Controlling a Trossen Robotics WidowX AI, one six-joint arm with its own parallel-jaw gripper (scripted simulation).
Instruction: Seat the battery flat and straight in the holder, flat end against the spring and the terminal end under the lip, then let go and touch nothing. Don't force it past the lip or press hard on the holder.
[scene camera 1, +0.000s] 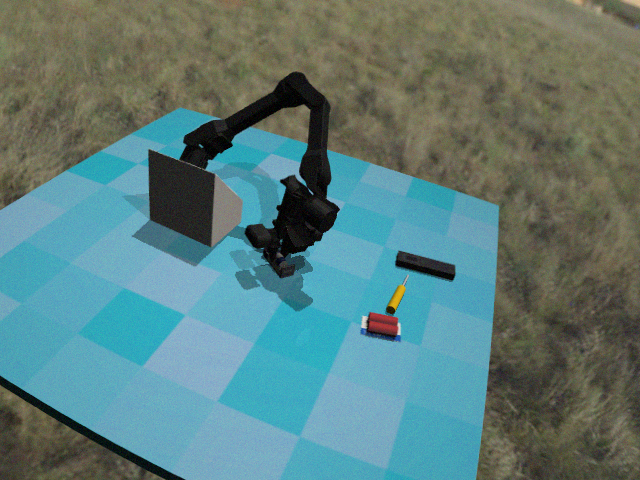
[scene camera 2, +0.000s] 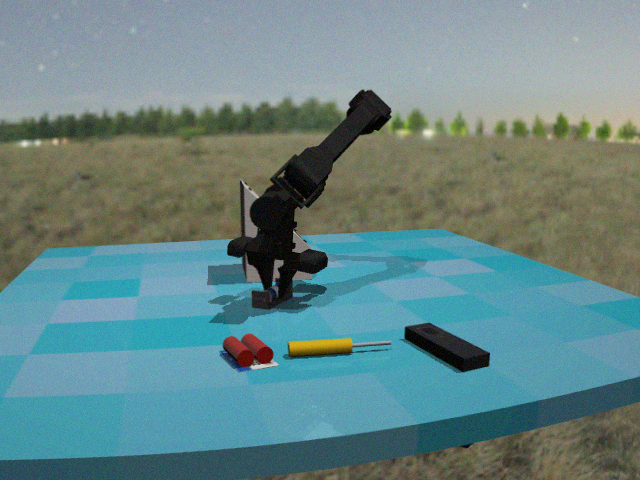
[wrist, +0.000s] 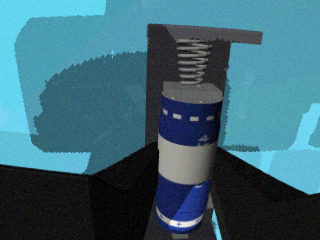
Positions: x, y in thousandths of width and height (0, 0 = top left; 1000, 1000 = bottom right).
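Observation:
Gripper (scene camera 2: 429, 618), small card (scene camera 2: 391, 736), black bar (scene camera 2: 720, 739), yellow-handled screwdriver (scene camera 2: 527, 722). Gripper (scene camera 1: 432, 543), small card (scene camera 1: 598, 680), black bar (scene camera 1: 634, 543). Gripper (wrist: 577, 640).

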